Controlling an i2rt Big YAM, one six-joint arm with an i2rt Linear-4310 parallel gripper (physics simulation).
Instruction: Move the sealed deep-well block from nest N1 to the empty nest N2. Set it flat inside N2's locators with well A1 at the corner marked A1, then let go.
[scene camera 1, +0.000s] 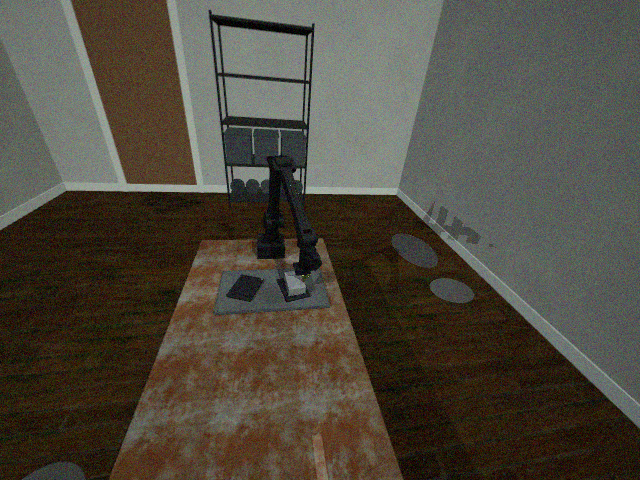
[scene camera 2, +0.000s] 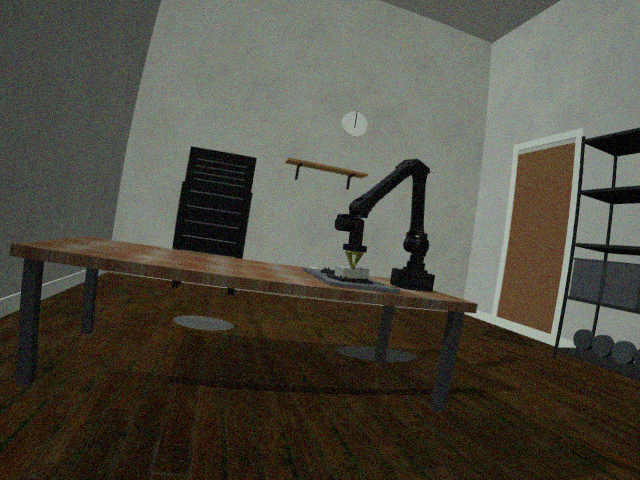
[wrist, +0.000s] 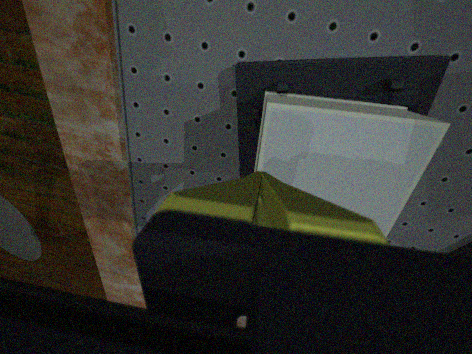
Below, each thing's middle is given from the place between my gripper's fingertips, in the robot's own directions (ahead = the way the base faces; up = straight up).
Now: the pale grey block (wrist: 366, 157) 10 mm behind my hand, 40 mm to the right of it and 20 mm below it. Also, from my hand: dark nest (wrist: 411, 81) (10 mm behind, 50 mm to the right, 50 mm below).
